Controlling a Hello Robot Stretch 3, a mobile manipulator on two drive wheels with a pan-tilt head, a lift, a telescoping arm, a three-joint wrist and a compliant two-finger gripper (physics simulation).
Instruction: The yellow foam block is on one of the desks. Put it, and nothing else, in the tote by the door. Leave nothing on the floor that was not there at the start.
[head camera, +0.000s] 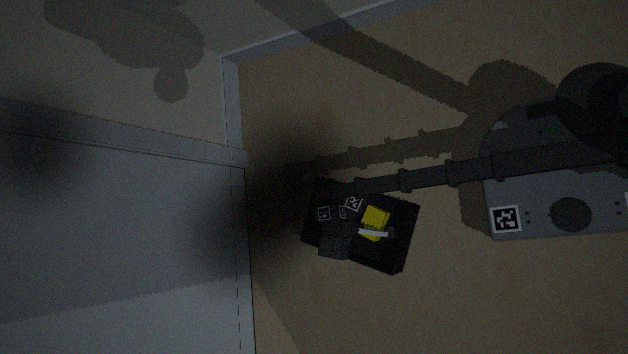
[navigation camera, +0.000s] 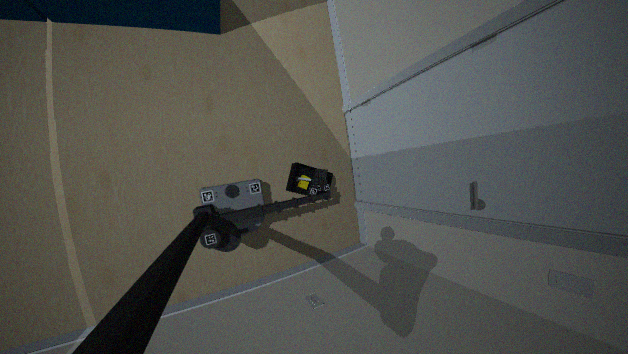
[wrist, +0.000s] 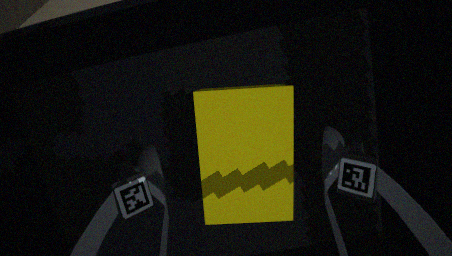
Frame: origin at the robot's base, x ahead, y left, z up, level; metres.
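Seen in the pictures: gripper, fingertip midpoint: (head camera: 373, 224) (navigation camera: 304, 181); robot's base, origin of the base link: (head camera: 568, 213) (navigation camera: 231, 190).
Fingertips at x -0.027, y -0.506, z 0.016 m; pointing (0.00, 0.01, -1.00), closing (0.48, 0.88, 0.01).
Pixels of each thing's top centre, then the offset from my fingertips to it.
- yellow foam block, middle of its top: (head camera: 370, 222) (navigation camera: 305, 182) 0.033 m up, 0.005 m back, 0.006 m left
- black tote, middle of its top: (head camera: 351, 223) (navigation camera: 312, 181) 0.085 m up, 0.007 m back, 0.032 m right
The yellow foam block (head camera: 376, 216) (navigation camera: 303, 184) (wrist: 245, 130) is inside the outline of the black tote (head camera: 408, 240) (navigation camera: 292, 175) (wrist: 150, 30). In the wrist view it appears upright in the picture, with a jagged shadow across its lower part. My gripper (head camera: 379, 223) (navigation camera: 304, 180) (wrist: 239, 154) is open over the tote, one finger on each side of the block, with a dark gap between each finger and the block. The dark tote interior hides whether the block rests fully on its bottom.
The tote stands on the floor beside the pale door (head camera: 125, 230) (navigation camera: 425, 150). My base (head camera: 537, 187) (navigation camera: 235, 202) is on the tote's other side, with the arm (head camera: 425, 178) (navigation camera: 285, 205) stretched to it. A dark blue object (navigation camera: 115, 17) stands at the upper left of the navigation view.
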